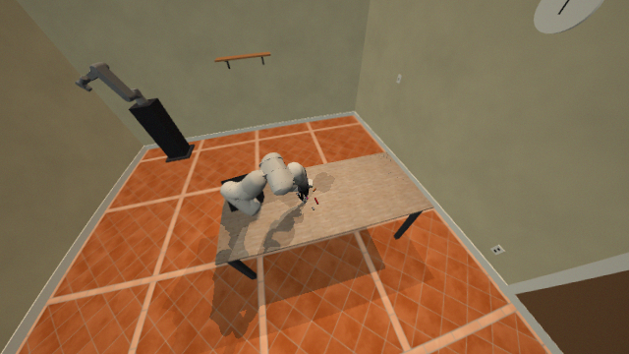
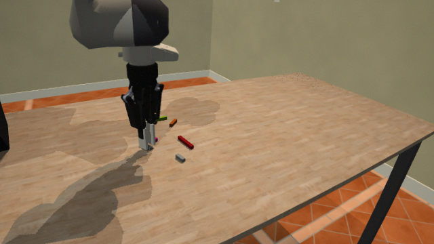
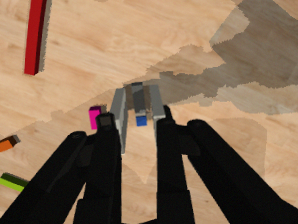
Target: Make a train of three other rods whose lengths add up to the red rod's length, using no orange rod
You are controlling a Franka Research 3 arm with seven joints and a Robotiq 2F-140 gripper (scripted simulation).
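My gripper is now 4 cm above the blue rod, 2 cm to the right of it and 1 cm past it. The rest, counted from my hand: orange rod 12 cm ahead, 11 cm to the left, 4 cm below; magenta rod 4 cm below, 3 cm to the left, 3 cm ahead; red rod 11 cm ahead, 4 cm below, 2 cm to the right.
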